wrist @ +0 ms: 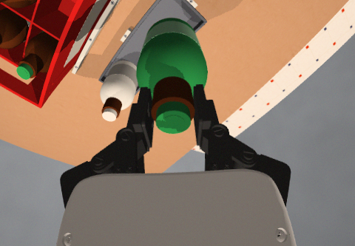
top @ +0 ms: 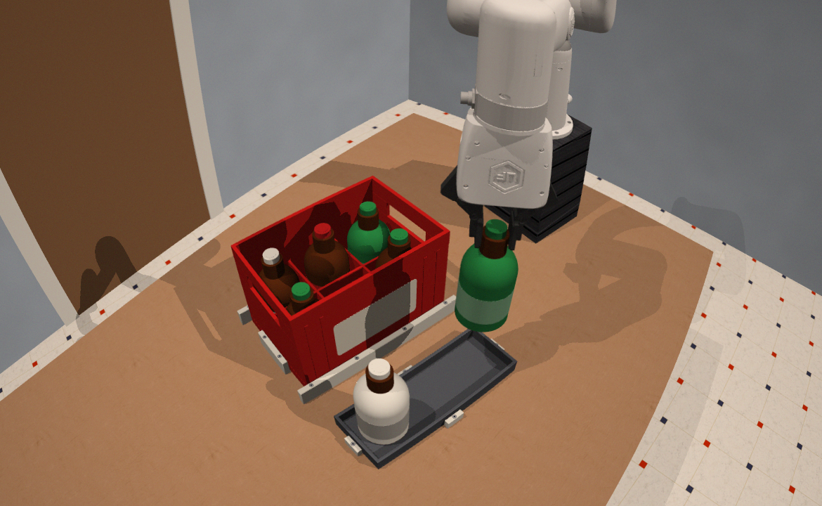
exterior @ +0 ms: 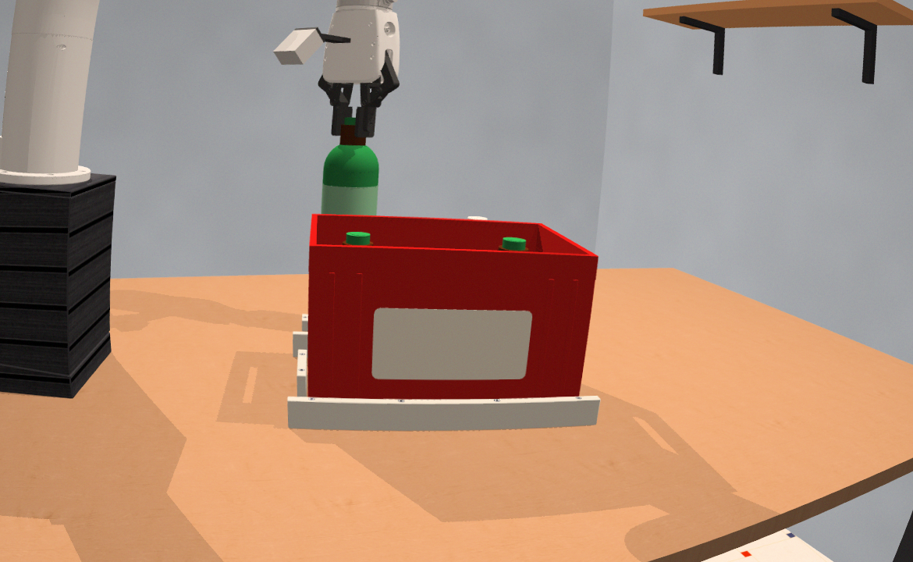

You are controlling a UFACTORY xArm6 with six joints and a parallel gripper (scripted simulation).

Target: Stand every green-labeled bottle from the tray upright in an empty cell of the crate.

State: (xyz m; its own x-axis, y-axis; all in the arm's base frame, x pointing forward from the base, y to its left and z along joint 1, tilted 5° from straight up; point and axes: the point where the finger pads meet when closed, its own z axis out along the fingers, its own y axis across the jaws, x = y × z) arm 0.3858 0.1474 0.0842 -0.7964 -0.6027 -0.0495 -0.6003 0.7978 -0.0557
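The green bottle lies 7 cm below my hand. The rest, counted from my hand: dark tray: 9 cm ahead, 1 cm to the right, 27 cm below; then crate: 6 cm ahead, 22 cm to the right, 20 cm below; then white-labeled bottle: 17 cm ahead, 3 cm to the right, 20 cm below.
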